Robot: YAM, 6 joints.
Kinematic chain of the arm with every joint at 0, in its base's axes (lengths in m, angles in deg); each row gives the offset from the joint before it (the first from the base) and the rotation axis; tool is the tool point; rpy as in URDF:
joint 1: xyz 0 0 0.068 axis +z
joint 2: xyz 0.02 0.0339 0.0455 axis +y
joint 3: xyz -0.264 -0.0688 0 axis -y
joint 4: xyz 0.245 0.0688 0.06 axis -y
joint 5: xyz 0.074 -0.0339 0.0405 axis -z
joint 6: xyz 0.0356 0 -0.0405 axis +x
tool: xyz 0 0 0 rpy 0 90 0
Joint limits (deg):
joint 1: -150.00..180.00
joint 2: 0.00..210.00
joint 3: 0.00..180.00
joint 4: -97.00..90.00
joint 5: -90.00..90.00
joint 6: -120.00..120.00
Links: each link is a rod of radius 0.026 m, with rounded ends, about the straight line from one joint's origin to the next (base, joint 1, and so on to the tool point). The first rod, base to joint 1, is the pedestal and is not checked.
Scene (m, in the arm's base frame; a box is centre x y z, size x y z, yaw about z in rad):
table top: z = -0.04
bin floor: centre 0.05 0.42 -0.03 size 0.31 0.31 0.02 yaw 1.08
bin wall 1: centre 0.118 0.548 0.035 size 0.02 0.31 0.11 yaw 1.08
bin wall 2: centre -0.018 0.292 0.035 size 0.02 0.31 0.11 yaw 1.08
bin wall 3: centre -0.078 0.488 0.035 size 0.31 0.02 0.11 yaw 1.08
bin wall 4: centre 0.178 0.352 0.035 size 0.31 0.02 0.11 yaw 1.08
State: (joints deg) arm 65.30 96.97 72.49 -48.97 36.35 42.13
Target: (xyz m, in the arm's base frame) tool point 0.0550 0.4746 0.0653
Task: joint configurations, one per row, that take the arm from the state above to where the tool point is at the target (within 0.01 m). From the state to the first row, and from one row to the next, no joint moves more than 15 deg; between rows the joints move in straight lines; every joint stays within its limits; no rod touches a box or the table.
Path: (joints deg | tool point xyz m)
1: 72.08 111.20 80.76 -42.04 34.79 42.13 | 0.1388 0.3631 0.1888
2: 78.85 125.43 89.03 -35.12 33.23 42.13 | 0.1040 0.4267 0.1331
3: 85.63 139.66 97.30 -28.19 31.67 42.13 | 0.0550 0.4746 0.0653

